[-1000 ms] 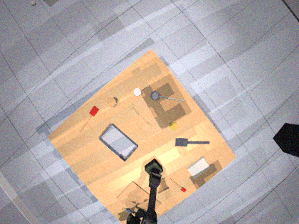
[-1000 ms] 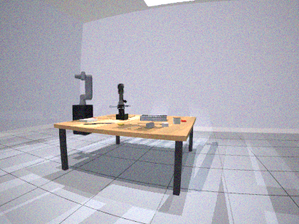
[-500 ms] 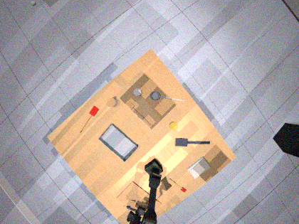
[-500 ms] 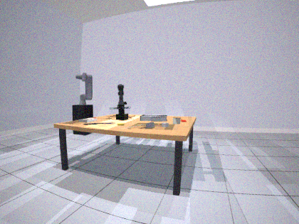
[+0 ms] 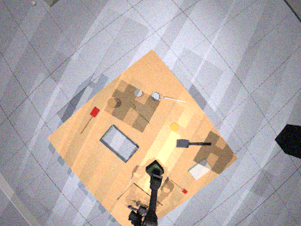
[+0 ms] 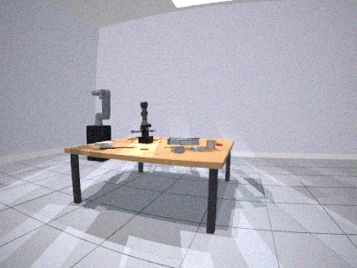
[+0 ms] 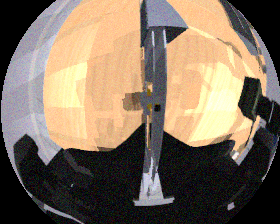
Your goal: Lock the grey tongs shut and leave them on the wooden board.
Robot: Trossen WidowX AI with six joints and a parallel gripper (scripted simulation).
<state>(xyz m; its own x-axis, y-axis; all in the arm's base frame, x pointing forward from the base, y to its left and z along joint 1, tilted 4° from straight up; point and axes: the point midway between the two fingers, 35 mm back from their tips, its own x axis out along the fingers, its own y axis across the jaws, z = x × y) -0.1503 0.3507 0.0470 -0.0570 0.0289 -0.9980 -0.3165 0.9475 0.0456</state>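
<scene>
The wooden board is 5 cm below my gripper tip. From my gripper tip the other things lie so: white block: 63 cm to the right, 14 cm behind, 5 cm below; then dark spatula: 74 cm to the right, 9 cm ahead, 6 cm below; then grey roasting tin: 54 cm ahead, 29 cm to the right, 4 cm below.
</scene>
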